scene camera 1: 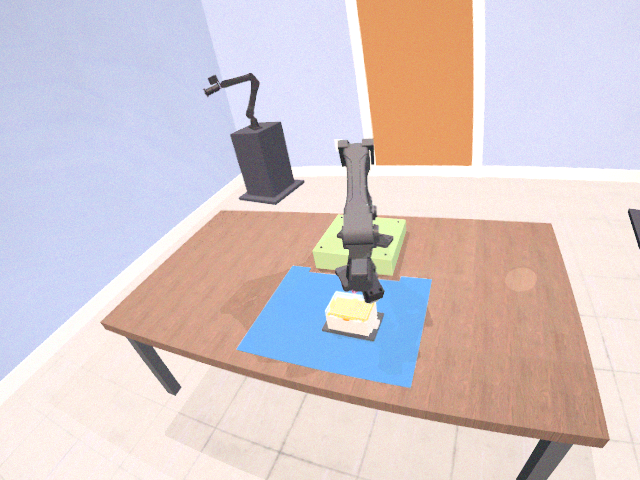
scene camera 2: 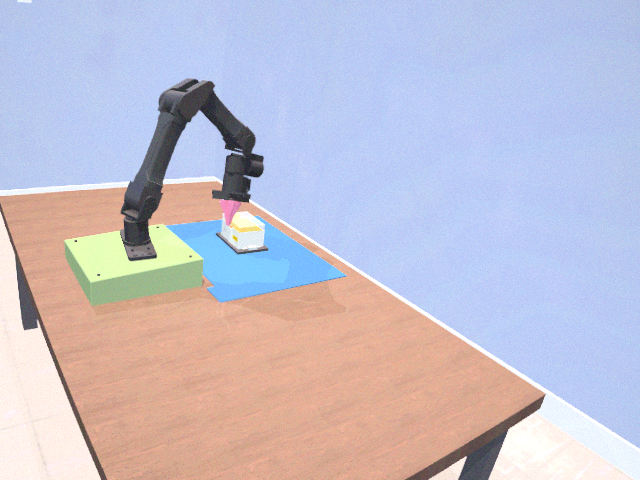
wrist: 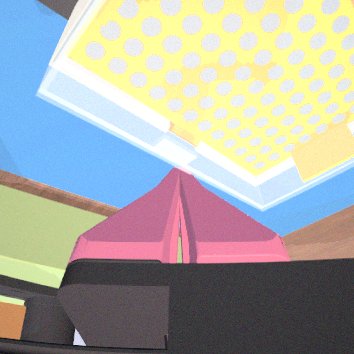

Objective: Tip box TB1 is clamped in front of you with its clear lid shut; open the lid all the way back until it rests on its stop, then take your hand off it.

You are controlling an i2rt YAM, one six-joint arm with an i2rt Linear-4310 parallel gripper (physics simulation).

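Note:
Tip box TB1 is a small white box on a dark base plate. A yellow perforated rack shows through its clear lid. The lid lies over the box and looks shut or nearly so; a small tilt cannot be told. A pale tab stands out on the lid's edge that faces my gripper. My gripper points down with its pink fingers together and empty. Its tips are at the lid's edge beside the tab; whether they touch is unclear. In scene camera 1 the hand mostly hides the fingers.
The box and its plate stand on a blue mat on the wooden table. The green base block under my arm is behind the mat. Another arm's dark pedestal stands beyond the table.

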